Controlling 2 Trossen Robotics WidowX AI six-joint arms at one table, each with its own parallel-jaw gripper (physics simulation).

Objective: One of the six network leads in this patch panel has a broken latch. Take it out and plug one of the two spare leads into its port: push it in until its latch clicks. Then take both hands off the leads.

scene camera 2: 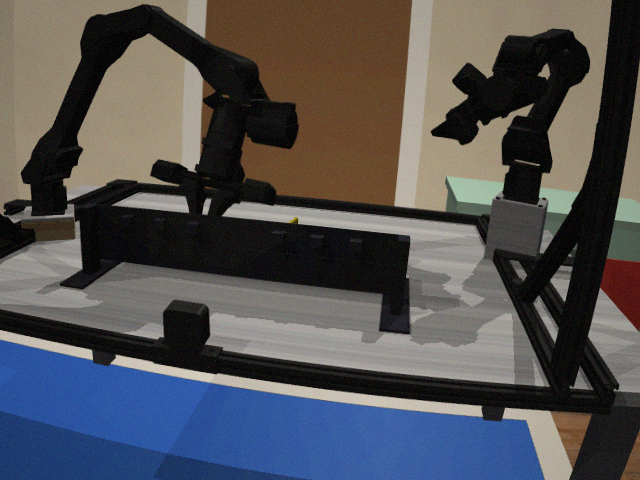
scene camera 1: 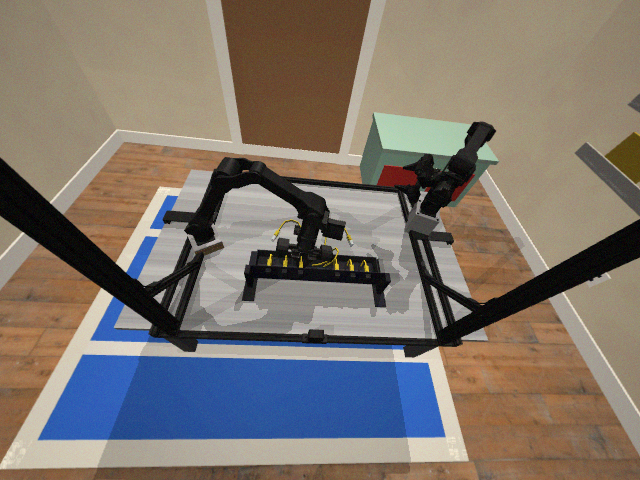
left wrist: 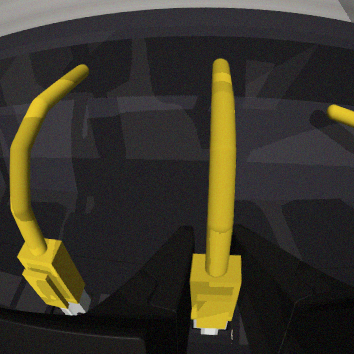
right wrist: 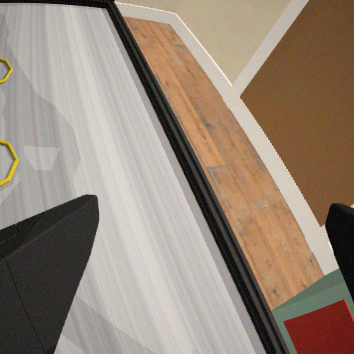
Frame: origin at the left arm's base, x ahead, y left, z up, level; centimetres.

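Seen in the pictures: left gripper, between the fingertips: (scene camera 2: 199, 238) (left wrist: 209, 236); right gripper, between the fingertips: (scene camera 2: 440, 124) (scene camera 1: 398, 176) (right wrist: 219, 212); left arm's base, origin of its link: (scene camera 2: 48, 211) (scene camera 1: 203, 236); right arm's base, origin of its link: (scene camera 2: 521, 199) (scene camera 1: 428, 210).
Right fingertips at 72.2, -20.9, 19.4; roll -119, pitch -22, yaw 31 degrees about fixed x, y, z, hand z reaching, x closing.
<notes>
Pixels of each thing's top centre, then the offset from my right fingertips to it, as dx, dy, dz. "pt": a spot on its surface instead.
- black patch panel, centre of its top: (scene camera 2: 241, 214) (scene camera 1: 319, 263) -42.9, -12.6, -12.9
- neighbouring lead, a spot on its surface: (left wrist: 49, 274) pt -52.0, -5.9, -14.7
The black patch panel (scene camera 1: 294, 275) (scene camera 2: 270, 257) (left wrist: 140, 140) stands across the middle of the table with several yellow leads plugged into its top. My left gripper (scene camera 1: 300, 252) (scene camera 2: 206, 207) (left wrist: 209, 236) reaches down onto the panel and is shut on the plug of the third lead from the left (scene camera 1: 300, 262) (left wrist: 215, 291), a finger on each side. A neighbouring lead (left wrist: 49, 274) sits in its port to the left. Two spare leads (scene camera 1: 286, 225) (scene camera 1: 348, 234) lie behind the panel. My right gripper (scene camera 1: 419, 166) (scene camera 2: 449, 129) (right wrist: 219, 212) is open and empty, high at the table's far right.
A black frame (scene camera 1: 313, 337) (scene camera 2: 366, 376) rims the table. A green cabinet (scene camera 1: 423, 138) (scene camera 2: 475, 190) with a red panel stands beyond the right corner. Two yellow octagon outlines (right wrist: 15, 162) show on the table in the right wrist view. A small brown block (scene camera 1: 210, 248) lies by the left arm's base.
</notes>
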